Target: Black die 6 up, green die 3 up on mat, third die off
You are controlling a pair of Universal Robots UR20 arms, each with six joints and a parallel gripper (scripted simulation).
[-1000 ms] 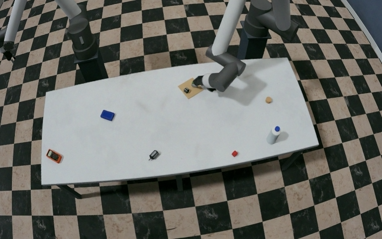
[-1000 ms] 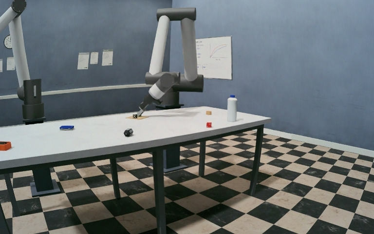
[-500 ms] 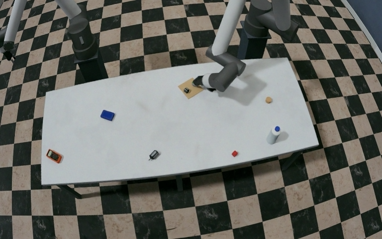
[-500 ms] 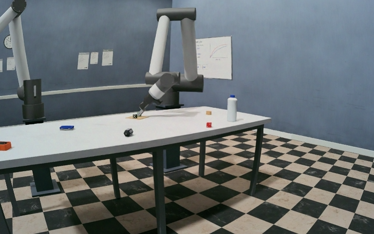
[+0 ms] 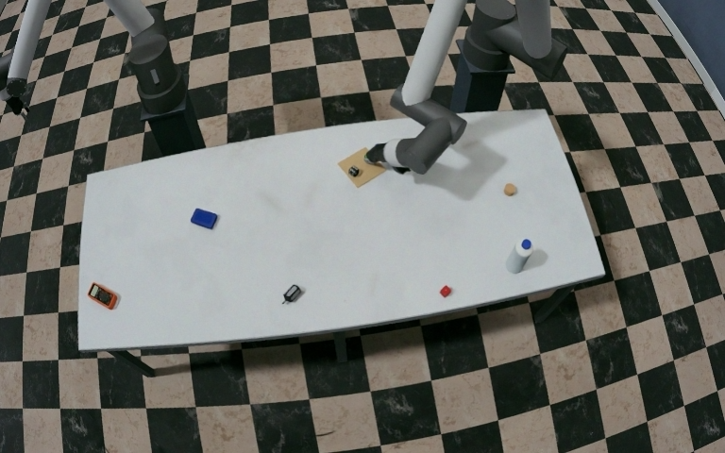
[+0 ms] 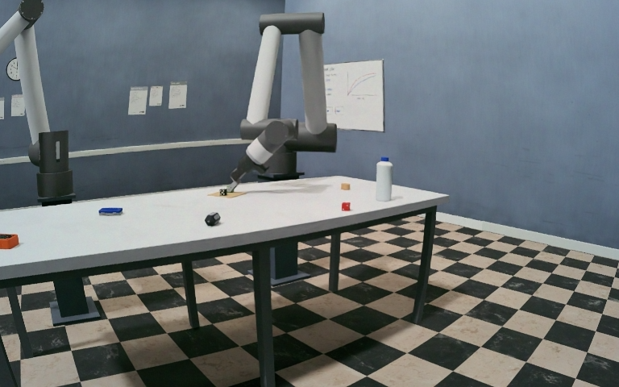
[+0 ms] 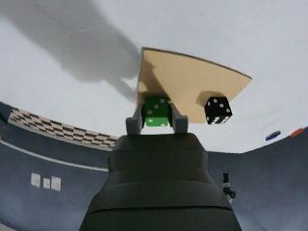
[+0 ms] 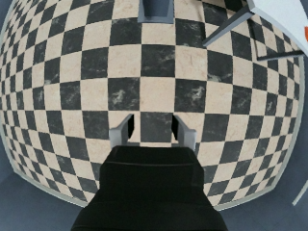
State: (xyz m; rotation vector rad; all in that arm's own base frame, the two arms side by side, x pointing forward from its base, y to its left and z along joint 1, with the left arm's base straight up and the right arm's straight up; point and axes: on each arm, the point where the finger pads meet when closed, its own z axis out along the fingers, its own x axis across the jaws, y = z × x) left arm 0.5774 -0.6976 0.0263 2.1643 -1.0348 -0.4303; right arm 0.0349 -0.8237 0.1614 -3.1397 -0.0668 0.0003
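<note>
My left gripper is now 2 cm short of the tan mat, 4 cm to the left of it and 2 cm above it. From my left hand the other things lie so: green die: 1 cm behind, 1 cm to the right, 1 cm below; then tan block: 22 cm ahead, 54 cm to the left, 1 cm below; then black die: 5 cm ahead, 7 cm to the right, 1 cm below.
</note>
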